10 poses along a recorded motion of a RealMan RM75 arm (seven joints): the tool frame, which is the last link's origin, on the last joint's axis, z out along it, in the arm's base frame.
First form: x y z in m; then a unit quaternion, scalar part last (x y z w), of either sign.
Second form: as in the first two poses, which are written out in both.
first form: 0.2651, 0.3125, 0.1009, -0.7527, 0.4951, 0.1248, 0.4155
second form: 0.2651, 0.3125, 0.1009, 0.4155, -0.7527, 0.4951, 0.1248
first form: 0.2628, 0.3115, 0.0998, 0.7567, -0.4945, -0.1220, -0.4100
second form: 0.2628, 0.3115, 0.0998, 0.4100, -0.7567, 0.4945, 0.1220
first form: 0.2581, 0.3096, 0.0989, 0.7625, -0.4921, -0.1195, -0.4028
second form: 0.2581, 0.3096, 0.0989, 0.4028, -0.7625, 0.4921, 0.1195
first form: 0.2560, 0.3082, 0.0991, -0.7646, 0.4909, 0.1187, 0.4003
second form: 0.2560, 0.3082, 0.0991, 0.4003, -0.7646, 0.4909, 0.1187
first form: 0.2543, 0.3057, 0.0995, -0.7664, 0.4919, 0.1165, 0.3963
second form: 0.2543, 0.3057, 0.0995, 0.3963, -0.7664, 0.4919, 0.1165
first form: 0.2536, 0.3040, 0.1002, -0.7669, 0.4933, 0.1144, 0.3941
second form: 0.2536, 0.3040, 0.1002, 0.3941, -0.7669, 0.4933, 0.1144
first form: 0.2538, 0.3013, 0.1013, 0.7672, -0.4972, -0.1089, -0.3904
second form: 0.2538, 0.3013, 0.1013, 0.3904, -0.7672, 0.4972, 0.1089
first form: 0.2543, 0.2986, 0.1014, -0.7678, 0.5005, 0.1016, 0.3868
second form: 0.2543, 0.2986, 0.1014, 0.3868, -0.7678, 0.5005, 0.1016
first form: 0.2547, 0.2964, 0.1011, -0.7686, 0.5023, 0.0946, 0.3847
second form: 0.2547, 0.2964, 0.1011, 0.3847, -0.7686, 0.5023, 0.0946
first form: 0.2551, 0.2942, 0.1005, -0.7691, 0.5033, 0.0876, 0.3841
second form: 0.2551, 0.2942, 0.1005, 0.3841, -0.7691, 0.5033, 0.0876
